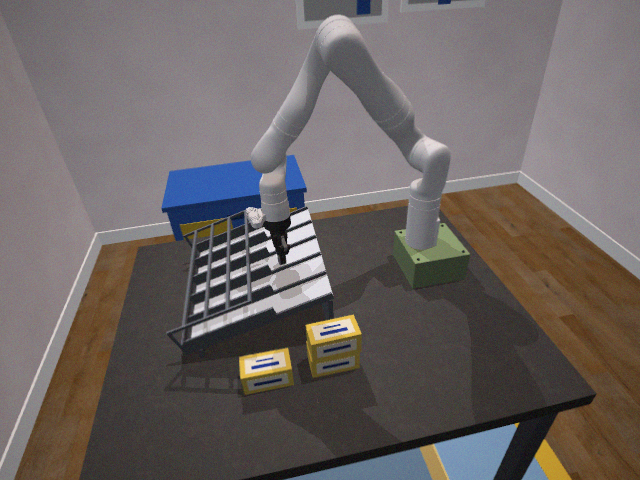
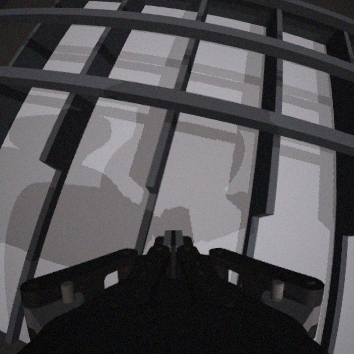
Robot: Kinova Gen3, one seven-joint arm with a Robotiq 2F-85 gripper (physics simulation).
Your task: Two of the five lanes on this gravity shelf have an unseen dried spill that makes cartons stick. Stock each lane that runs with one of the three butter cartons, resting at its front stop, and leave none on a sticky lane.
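Frame: origin at the arm's base, x left, y back, z up, level; metres.
Where they show: gripper, fingertip midpoint: (image 1: 282, 263) (image 2: 172, 241); arm's base, link origin: (image 1: 419, 240).
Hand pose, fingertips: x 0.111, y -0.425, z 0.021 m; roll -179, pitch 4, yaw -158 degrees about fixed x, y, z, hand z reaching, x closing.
Observation:
Each offset is from my fingertips to the top centre of the thing. Level surfaces: height alone.
The gravity shelf (image 1: 227, 329) (image 2: 215, 106) slopes down to the left, with five white lanes between dark dividers and bars across its lower part. Shadows cross the lanes; no spill can be told apart. No carton shows on the lanes. My gripper (image 1: 282, 260) (image 2: 172, 241) is shut and empty, its tips low over the middle lane on the shelf's open upper part; whether they touch it cannot be told. One yellow butter carton {dx +0.309, dy -0.027, dz -0.055 m} (image 1: 266, 370) lies on the table in front of the shelf. To its right, an upper carton {dx +0.268, dy +0.140, dz +0.009 m} (image 1: 333, 331) is stacked on a lower carton {dx +0.266, dy +0.136, dz -0.055 m} (image 1: 334, 365).
The dark table {dz -0.119 m} (image 1: 439, 361) carries the shelf, the cartons and the arm's green base block (image 1: 439, 272) at the back right. A blue cabinet (image 1: 217, 187) stands behind the shelf. A small white lumpy object (image 1: 254, 217) shows beside the gripper. Crossbars span the lower lanes.

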